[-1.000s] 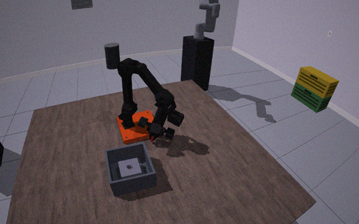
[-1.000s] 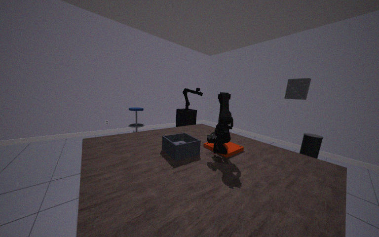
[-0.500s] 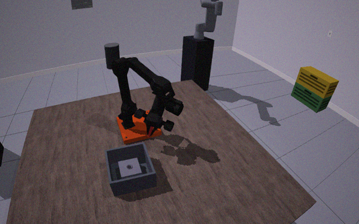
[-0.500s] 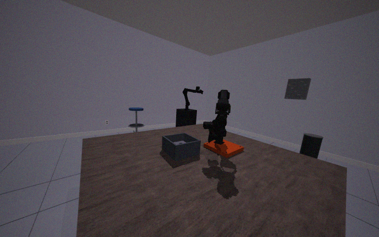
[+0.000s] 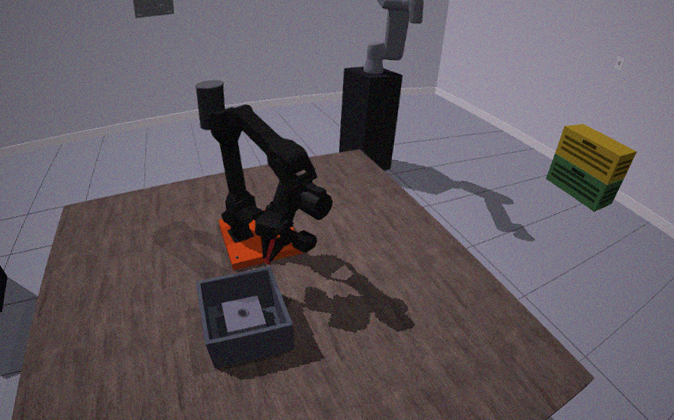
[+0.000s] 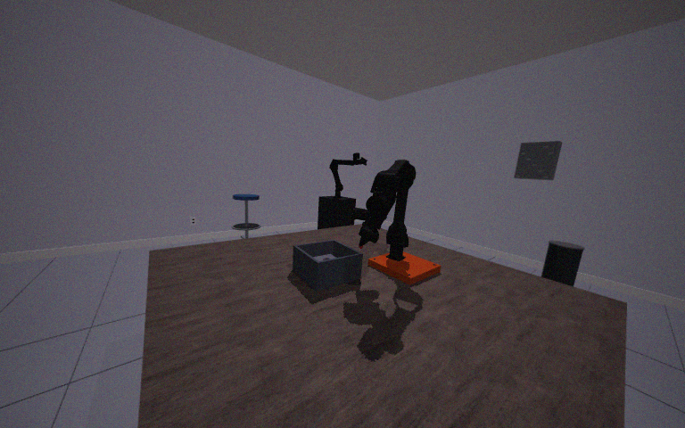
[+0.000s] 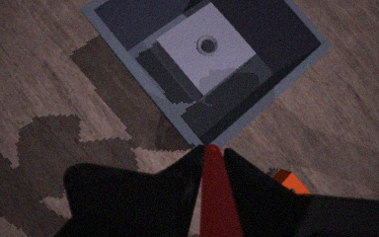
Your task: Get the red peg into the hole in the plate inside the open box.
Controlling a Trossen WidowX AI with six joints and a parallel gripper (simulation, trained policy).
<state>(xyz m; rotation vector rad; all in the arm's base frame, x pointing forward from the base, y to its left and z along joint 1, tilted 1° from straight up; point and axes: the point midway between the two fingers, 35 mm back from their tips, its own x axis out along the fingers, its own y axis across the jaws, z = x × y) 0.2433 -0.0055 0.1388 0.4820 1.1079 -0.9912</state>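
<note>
Now: gripper tip 60 mm short of the light grey plate, 100 mm to the left of it and 90 mm above it. Round my gripper tip: red peg: 10 mm to the left, 30 mm above; then grey box: 60 mm ahead, 100 mm to the right, 100 mm below.
</note>
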